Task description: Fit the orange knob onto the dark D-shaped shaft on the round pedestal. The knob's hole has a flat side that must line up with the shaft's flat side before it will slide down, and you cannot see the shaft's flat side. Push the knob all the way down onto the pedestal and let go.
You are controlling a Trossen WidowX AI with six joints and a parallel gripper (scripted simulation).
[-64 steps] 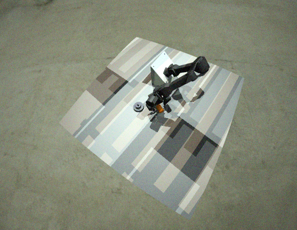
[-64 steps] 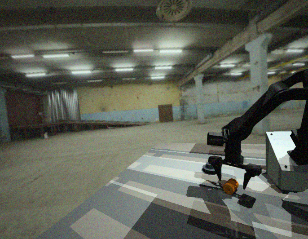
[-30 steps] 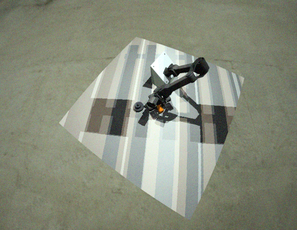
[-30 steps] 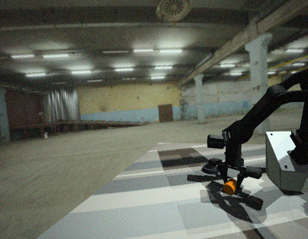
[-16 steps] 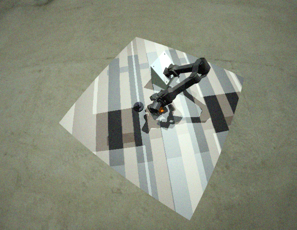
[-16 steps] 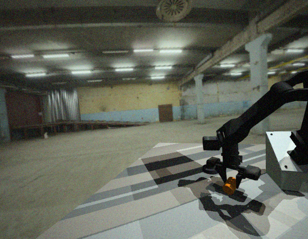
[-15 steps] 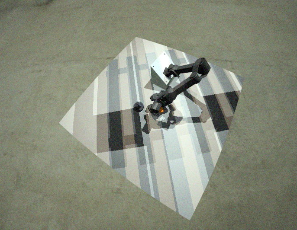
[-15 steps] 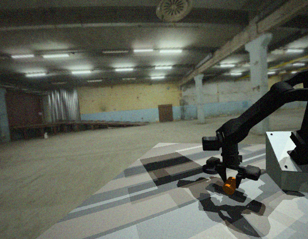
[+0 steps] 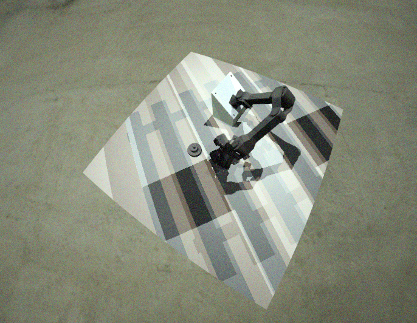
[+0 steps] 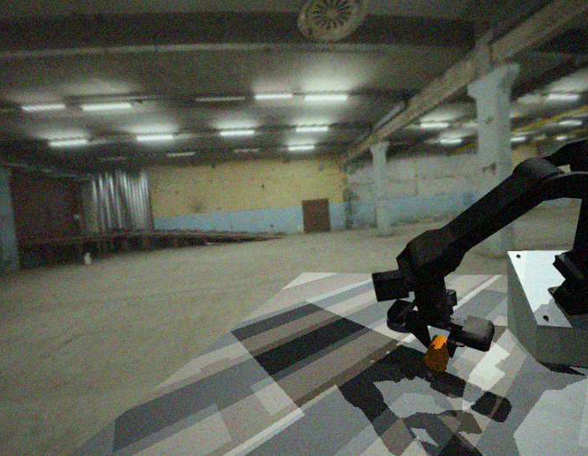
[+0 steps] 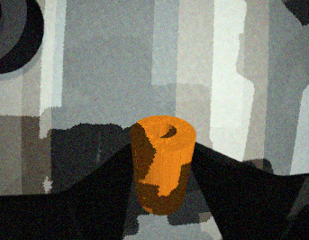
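Right now my gripper tip is 40 mm short of the dark round pedestal and 170 mm to the left of it. Round my gripper tip: orange knob: 10 mm ahead, 10 mm to the left.
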